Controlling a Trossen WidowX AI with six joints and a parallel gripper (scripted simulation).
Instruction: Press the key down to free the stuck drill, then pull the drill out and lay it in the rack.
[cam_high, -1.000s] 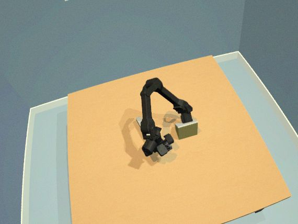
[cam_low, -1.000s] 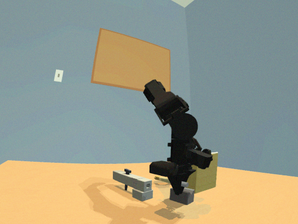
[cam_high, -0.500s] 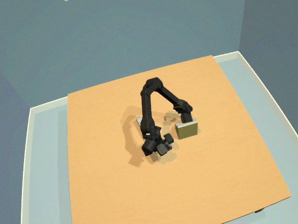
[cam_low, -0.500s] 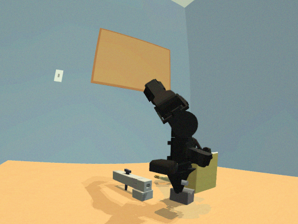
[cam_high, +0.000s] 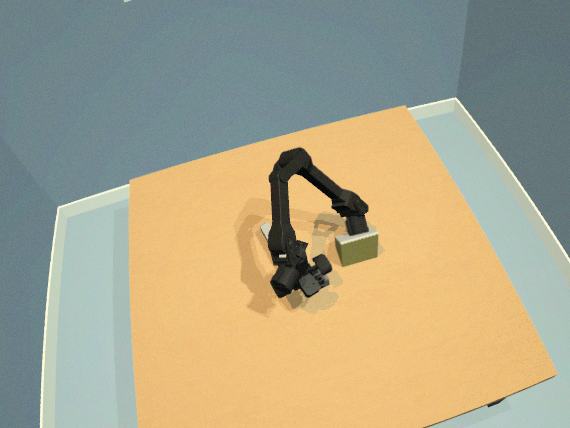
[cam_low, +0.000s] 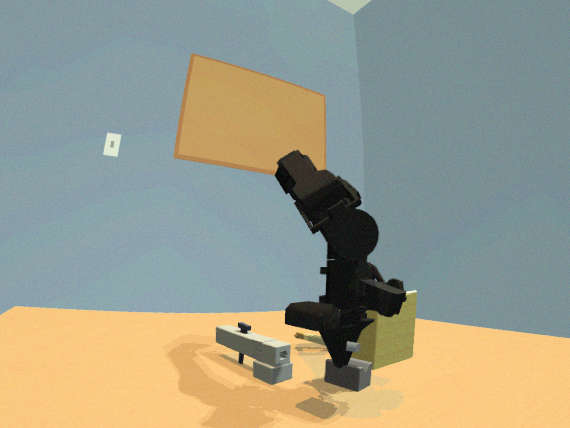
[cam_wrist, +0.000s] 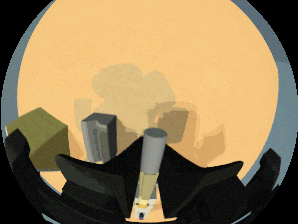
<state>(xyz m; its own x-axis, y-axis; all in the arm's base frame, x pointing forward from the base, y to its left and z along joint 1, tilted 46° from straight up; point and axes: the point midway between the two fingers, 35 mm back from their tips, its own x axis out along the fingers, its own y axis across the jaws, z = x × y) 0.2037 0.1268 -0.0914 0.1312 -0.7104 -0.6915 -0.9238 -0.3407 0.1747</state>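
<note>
The grey v-grooved rack lies 5 cm behind my gripper tip, 5 cm to the right of it and 4 cm below it. The rest, counted from my gripper tip: grey drill fixture 8 cm ahead, 18 cm to the right, 2 cm below; dark key 9 cm ahead, 21 cm to the right.
</note>
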